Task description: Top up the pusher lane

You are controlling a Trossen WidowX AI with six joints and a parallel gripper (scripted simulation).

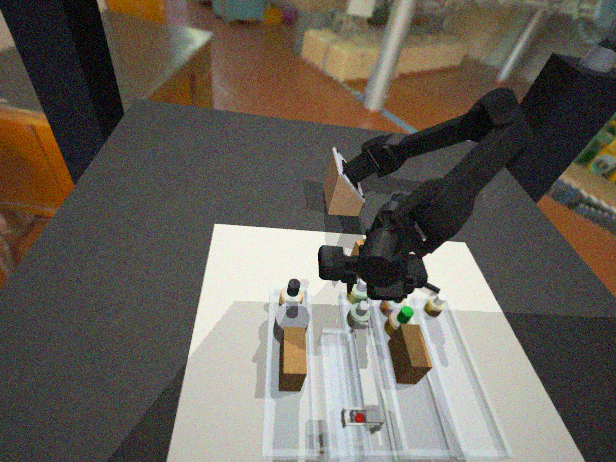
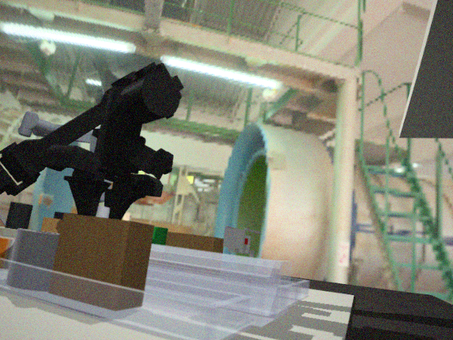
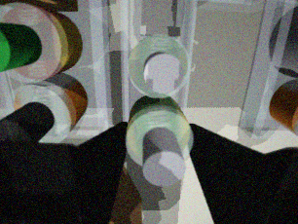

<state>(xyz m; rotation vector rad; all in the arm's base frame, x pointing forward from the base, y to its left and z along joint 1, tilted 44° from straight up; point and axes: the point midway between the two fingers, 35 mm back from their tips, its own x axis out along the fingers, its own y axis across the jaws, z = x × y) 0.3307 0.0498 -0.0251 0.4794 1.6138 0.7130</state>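
The sprung lane is 150 mm ahead of my gripper tip, 10 mm to the right of it and 40 mm below it. Round my gripper tip: red mark (220 mm ahead, 10 mm to the right, 20 mm above); black rod (100 mm behind, 140 mm to the left, 50 mm below).
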